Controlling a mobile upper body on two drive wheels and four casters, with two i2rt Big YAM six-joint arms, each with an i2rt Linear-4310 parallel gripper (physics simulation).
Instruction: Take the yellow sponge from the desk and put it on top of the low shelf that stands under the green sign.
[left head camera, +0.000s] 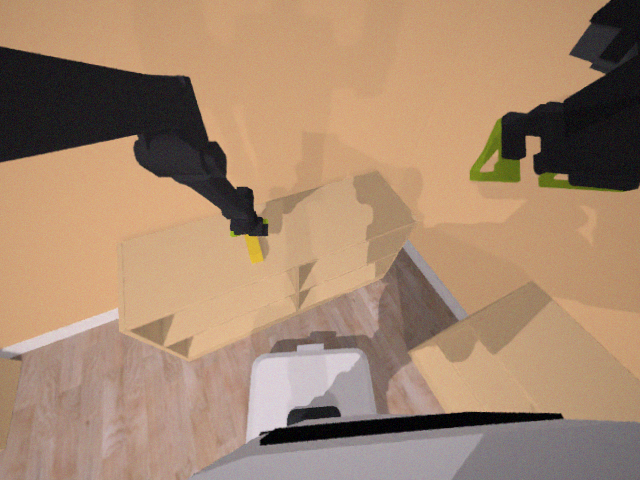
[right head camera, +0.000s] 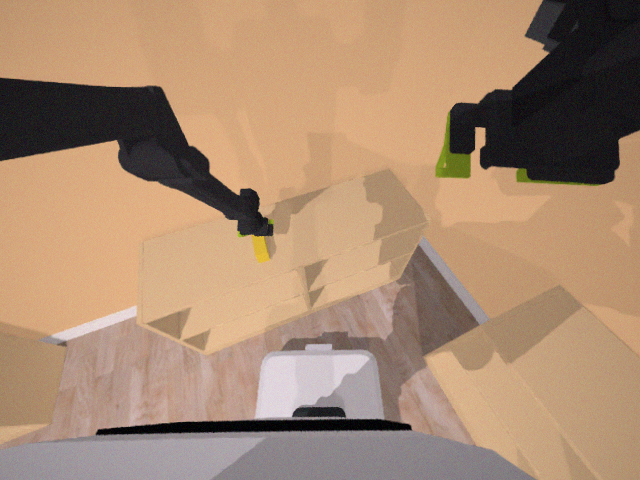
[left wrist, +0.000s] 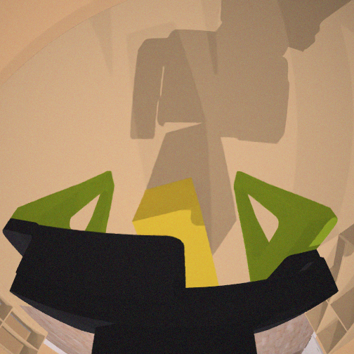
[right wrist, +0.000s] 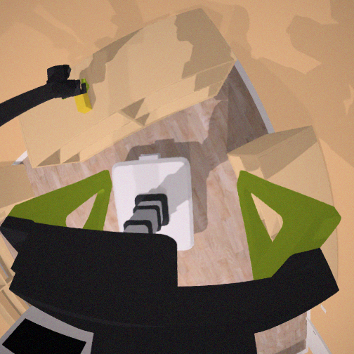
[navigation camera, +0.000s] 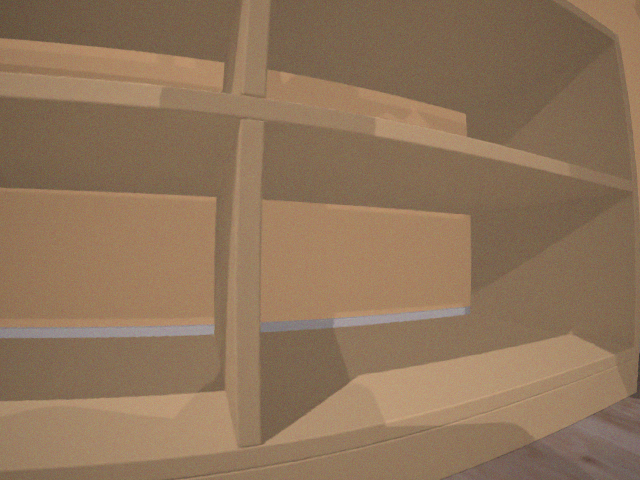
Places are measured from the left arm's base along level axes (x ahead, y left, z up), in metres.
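Pixels of known places: left gripper, fingertip midpoint: (left head camera: 252, 233) (right head camera: 260, 233); right gripper, fingertip midpoint: (left head camera: 505, 178) (right head camera: 476, 174).
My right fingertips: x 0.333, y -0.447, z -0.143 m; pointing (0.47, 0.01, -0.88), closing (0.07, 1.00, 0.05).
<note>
Ahead of a thing's pixels: the offset from my right fingertips to its middle. "pt": to the spot under its first point.
The yellow sponge @[dx +0.302, dy +0.443, dz -0.626 m] (left head camera: 255, 252) (right head camera: 262, 252) (left wrist: 167, 227) (right wrist: 83, 104) appears to lie on top of the low wooden shelf (left head camera: 175, 258) (right head camera: 191, 258) (left wrist: 60, 125) (right wrist: 135, 60) (navigation camera: 320, 117), set in from its edges. My left gripper (left head camera: 249, 228) (right head camera: 255, 228) (left wrist: 173, 178) is open. Its green fingers stand on either side of the sponge, with gaps between them and it, and its dark body hides part of the sponge. My right gripper (left head camera: 528, 180) (right head camera: 493, 175) (right wrist: 174, 177) is open and empty, away to the right of the shelf. The green sign does not show.
My white base (left head camera: 310, 372) (right head camera: 320, 382) (right wrist: 130, 185) stands on the floor in front of the shelf. Another wooden unit @[pt dx -0.126, dy -0.639, dz -0.657 m] (left head camera: 568, 351) (right head camera: 584, 372) stands at the lower right. A further wooden piece @[pt dx -0.069, dy +1.591, dz -1.080 m] (right head camera: 25, 372) shows at the left edge. The wall (left head camera: 336, 51) rises behind the shelf.
</note>
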